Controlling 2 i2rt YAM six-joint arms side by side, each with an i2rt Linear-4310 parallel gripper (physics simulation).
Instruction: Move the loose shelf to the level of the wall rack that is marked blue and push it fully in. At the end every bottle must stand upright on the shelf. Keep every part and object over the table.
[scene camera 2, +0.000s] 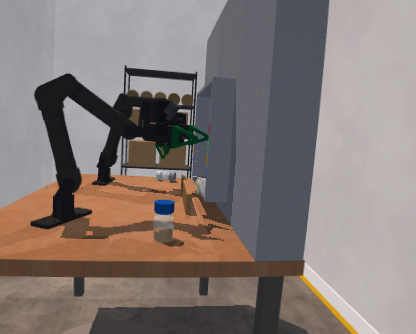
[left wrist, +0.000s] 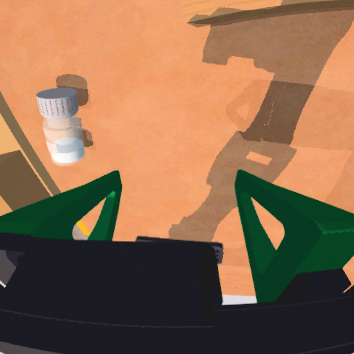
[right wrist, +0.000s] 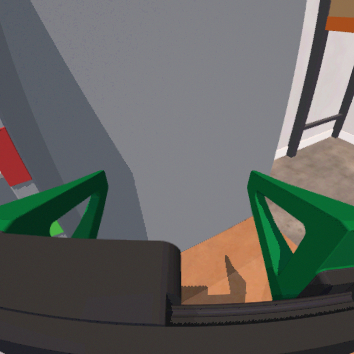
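Note:
The wall rack (scene camera 2: 221, 142) has red, green, yellow and blue marks beside its front edge; a red mark (right wrist: 14, 157) shows close up. The loose wooden shelf (scene camera 2: 187, 197) (left wrist: 310, 7) stands tilted on the table by the rack. A blue-capped bottle (scene camera 2: 164, 224) stands upright on the table. A grey-capped bottle (scene camera 2: 166, 176) (left wrist: 62, 127) lies on its side. Whitish items (scene camera 2: 201, 187) at the rack's foot are partly hidden. My left gripper (scene camera 2: 162, 151) (left wrist: 177, 177) is open and empty, pointing down above the table. My right gripper (scene camera 2: 206, 136) (right wrist: 177, 178) is open and empty beside the rack's side.
The grey wall panel (scene camera 2: 292, 125) (right wrist: 200, 100) rises behind the rack from the table (scene camera 2: 115, 250). A black storage rack (scene camera 2: 160, 73) with boxes stands in the background. The table's edge (left wrist: 30, 140) runs close beside the lying bottle.

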